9 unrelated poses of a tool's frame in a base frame.
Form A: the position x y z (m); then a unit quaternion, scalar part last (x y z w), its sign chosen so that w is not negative.
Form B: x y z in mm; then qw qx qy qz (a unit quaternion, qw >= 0). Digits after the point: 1 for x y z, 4 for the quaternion.
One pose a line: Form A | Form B
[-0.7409 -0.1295 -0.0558 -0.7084 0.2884 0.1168 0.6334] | [-740.9 -129.5 -55.8 0.6334 -0.7084 0.2884 0.1168]
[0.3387 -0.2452 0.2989 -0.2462 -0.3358 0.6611 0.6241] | [338.7 -245.2 298.9 0.6241 -0.2462 -0.3358 0.6611]
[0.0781 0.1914 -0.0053 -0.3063 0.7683 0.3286 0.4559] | [78.1 191.4 -5.3 0.4559 -0.3063 0.7683 0.3286]
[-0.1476 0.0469 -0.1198 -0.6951 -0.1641 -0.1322 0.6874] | [-147.6 46.9 -119.8 0.6874 -0.6951 -0.1641 -0.1322]
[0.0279 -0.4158 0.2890 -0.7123 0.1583 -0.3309 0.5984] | [27.9 -415.8 289.0 0.5984 -0.7123 0.1583 -0.3309]
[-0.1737 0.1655 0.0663 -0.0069 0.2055 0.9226 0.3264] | [-173.7 165.5 66.3 0.3264 -0.0069 0.2055 0.9226]
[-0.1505 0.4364 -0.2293 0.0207 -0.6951 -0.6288 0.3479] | [-150.5 436.4 -229.3 0.3479 0.0207 -0.6951 -0.6288]
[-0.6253 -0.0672 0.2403 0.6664 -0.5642 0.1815 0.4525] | [-625.3 -67.2 240.3 0.4525 0.6664 -0.5642 0.1815]
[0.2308 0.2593 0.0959 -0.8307 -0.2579 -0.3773 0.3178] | [230.8 259.3 95.9 0.3178 -0.8307 -0.2579 -0.3773]
